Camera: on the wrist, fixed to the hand. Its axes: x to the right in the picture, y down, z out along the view.
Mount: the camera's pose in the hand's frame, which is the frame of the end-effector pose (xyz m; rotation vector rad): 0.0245 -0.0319 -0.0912 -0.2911 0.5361 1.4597
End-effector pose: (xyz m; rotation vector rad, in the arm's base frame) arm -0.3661 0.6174 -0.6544 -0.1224 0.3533 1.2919
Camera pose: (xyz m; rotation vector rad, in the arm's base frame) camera -0.3472 0.6051 -0.7515 -0.5260 0.7711 2.7667
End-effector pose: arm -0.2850 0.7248 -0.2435 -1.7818 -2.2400 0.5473
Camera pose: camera -0.2825 0.7559 -0.1488 -2.9872 -0.4096 -0.1229
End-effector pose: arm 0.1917 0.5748 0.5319 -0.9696 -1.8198 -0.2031
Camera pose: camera 0.2298 0.5174 0.6040 -1.9591 -0.3165 0.1880
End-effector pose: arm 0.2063 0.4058 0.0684 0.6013 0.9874 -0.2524
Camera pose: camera 0.1405 0.4346 -0.0007 0.9900 0.8318 1.3756
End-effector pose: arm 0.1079 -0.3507 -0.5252 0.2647 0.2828 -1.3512
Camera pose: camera 0.0771 -0.3478 -0.6200 0.4524 0.5670 0.2255
